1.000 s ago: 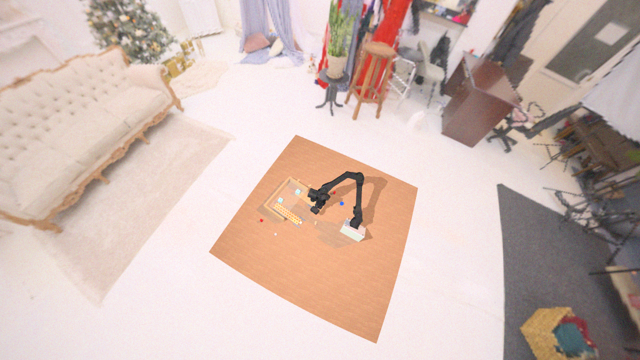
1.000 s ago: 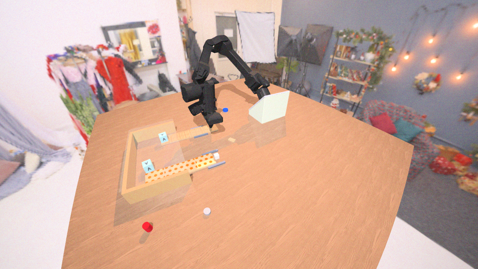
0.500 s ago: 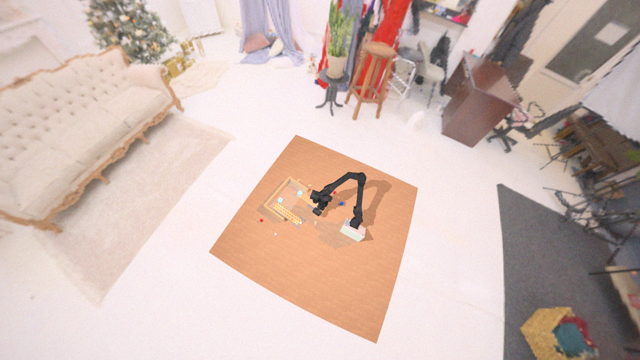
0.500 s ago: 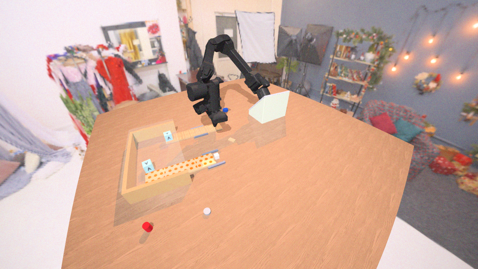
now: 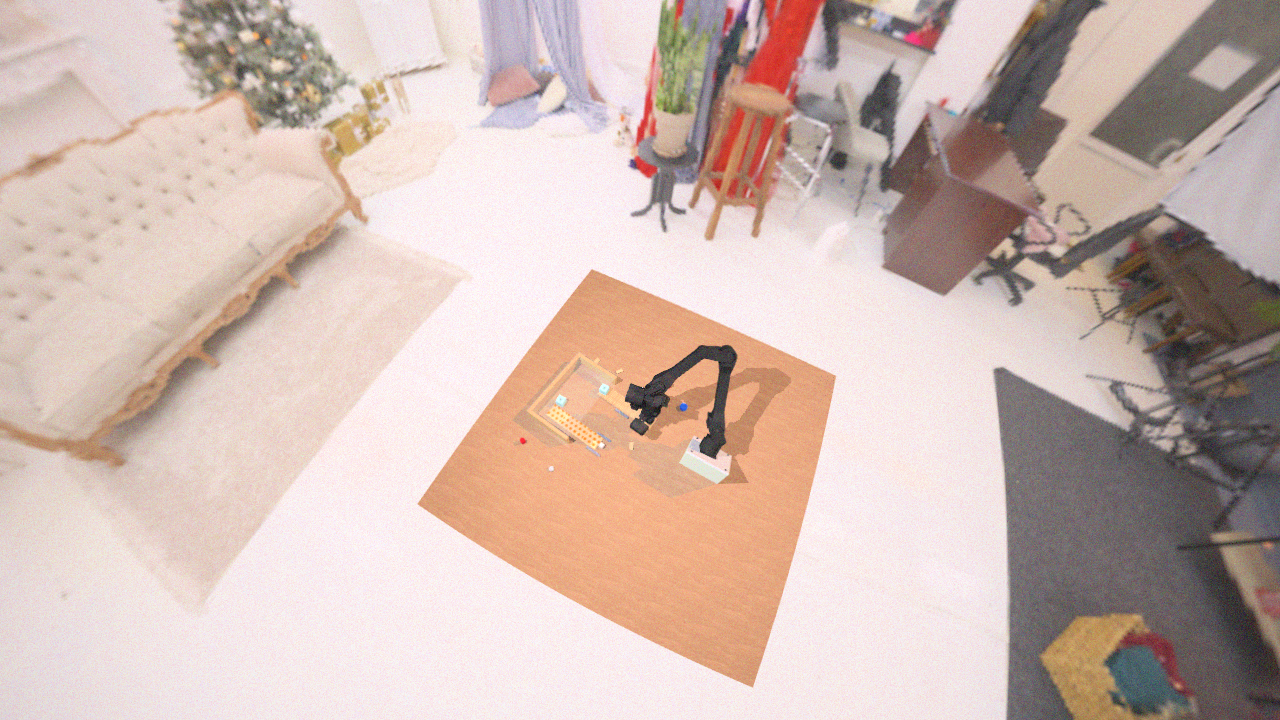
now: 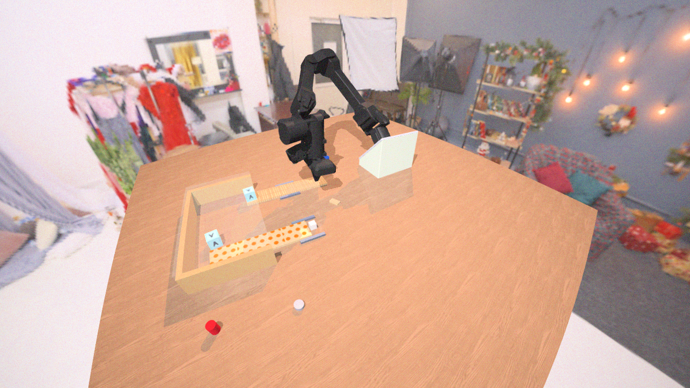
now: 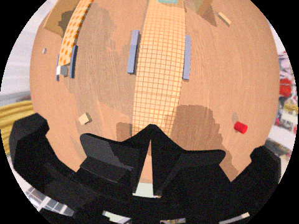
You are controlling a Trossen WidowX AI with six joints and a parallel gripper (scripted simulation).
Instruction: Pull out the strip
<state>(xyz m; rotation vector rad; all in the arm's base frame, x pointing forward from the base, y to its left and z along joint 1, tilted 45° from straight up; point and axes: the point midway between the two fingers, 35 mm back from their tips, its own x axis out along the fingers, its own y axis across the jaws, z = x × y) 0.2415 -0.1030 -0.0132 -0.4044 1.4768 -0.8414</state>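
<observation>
The grid-patterned strip lies 100 mm ahead of my gripper tip and 20 mm to the right of it. The rest, counted from my gripper tip: white block (170 mm to the left, 120 mm ahead); then blue disc (120 mm behind, 110 mm to the right); then tan block (120 mm to the left, 20 mm ahead).
</observation>
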